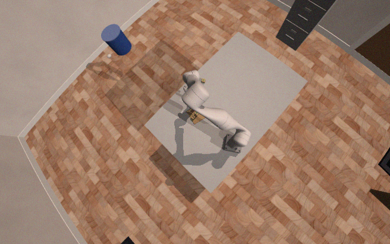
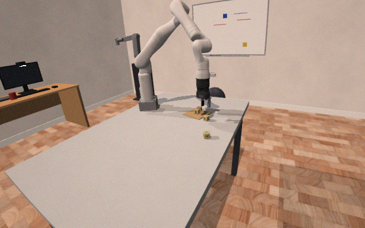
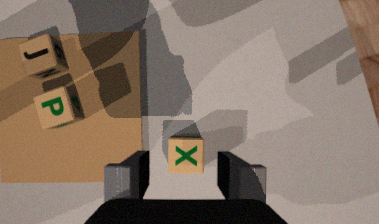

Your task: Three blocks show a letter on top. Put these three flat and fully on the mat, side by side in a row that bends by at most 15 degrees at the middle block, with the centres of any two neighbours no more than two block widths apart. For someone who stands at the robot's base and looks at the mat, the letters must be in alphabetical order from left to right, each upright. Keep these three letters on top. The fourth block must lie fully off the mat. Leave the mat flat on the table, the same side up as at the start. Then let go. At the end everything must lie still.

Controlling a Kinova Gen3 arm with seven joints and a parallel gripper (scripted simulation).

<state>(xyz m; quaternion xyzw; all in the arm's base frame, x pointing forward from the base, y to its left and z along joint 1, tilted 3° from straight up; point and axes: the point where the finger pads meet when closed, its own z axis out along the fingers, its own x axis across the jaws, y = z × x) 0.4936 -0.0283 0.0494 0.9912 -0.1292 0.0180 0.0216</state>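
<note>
The X block is 90 mm below my hand. Round my hand: tan mat 90 mm behind, 70 mm to the left, 100 mm below.
</note>
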